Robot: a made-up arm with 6 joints.
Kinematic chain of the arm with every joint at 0, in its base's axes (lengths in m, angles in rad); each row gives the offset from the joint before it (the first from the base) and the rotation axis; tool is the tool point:
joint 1: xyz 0 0 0.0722 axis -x
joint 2: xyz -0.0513 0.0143 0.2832 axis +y
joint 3: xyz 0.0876 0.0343 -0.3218 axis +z
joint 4: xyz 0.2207 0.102 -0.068 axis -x
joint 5: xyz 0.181 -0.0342 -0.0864 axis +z
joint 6: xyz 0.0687 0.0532 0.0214 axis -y
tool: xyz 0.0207 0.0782 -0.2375
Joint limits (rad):
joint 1: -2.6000..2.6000
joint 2: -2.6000..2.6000
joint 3: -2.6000..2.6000
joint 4: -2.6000..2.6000
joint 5: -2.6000..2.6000
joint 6: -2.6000..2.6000
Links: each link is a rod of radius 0.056 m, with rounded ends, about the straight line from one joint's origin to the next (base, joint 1, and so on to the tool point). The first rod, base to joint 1, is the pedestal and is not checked.
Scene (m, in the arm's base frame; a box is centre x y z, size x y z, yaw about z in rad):
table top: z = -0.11
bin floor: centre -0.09 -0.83 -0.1 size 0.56 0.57 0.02 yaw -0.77
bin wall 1: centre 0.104 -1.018 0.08 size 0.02 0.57 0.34 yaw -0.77
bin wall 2: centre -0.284 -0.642 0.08 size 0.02 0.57 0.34 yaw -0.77
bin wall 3: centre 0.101 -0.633 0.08 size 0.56 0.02 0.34 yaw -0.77
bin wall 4: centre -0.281 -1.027 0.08 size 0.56 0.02 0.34 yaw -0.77
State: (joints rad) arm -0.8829 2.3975 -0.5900 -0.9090 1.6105 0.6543
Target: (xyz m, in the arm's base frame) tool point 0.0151 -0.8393 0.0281
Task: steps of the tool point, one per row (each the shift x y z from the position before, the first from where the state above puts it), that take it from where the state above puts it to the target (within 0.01 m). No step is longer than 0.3 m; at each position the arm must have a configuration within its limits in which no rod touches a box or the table.
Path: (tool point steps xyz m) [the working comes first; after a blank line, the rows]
Joints at the target: -0.8985 2.6000 -2.5592 -1.0901 0.4773 1.1561
Straight joint move there: touches bin floor, bin wall 2, the table top.

1: -0.0655 -0.0105 -0.0771
2: -0.0435 -0.0746 -0.0266
3: -0.0116 -0.0943 0.0577
4: 0.0275 -0.0541 0.1442
5: 0.0693 0.0405 0.1961
6: 0.1084 0.1630 0.1840
7: 0.0742 -0.2597 -0.0321
8: 0.0941 -0.2288 -0.1055
9: 0.1097 -0.1747 -0.1599
10: 0.1192 -0.1085 -0.1882
11: 0.1218 -0.0425 -0.1891
12: 0.1170 0.0115 -0.1674

